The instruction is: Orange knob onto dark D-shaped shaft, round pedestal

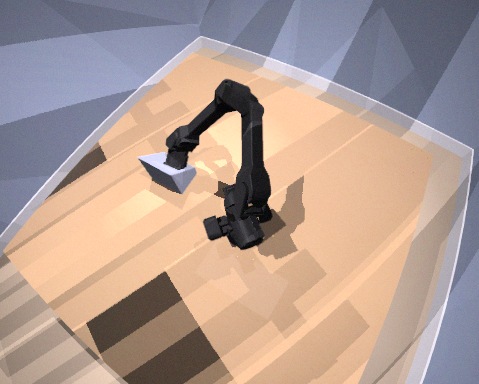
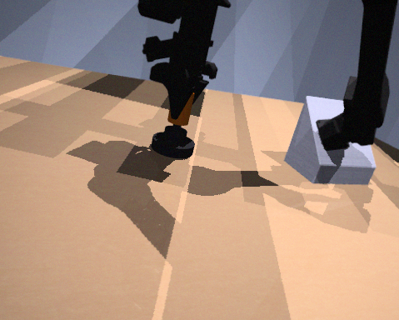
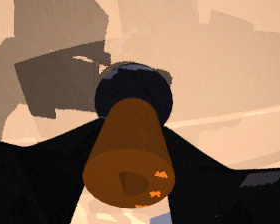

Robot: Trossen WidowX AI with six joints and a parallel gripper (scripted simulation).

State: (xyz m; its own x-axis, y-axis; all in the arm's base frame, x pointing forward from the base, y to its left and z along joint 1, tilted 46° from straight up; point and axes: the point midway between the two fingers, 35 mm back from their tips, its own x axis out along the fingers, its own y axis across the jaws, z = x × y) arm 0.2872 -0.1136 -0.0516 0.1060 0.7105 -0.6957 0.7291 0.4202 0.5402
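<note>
My gripper tip is 2 cm below the orange knob. The rest, counted from my gripper tip: dark pedestal (4 cm below).
</note>
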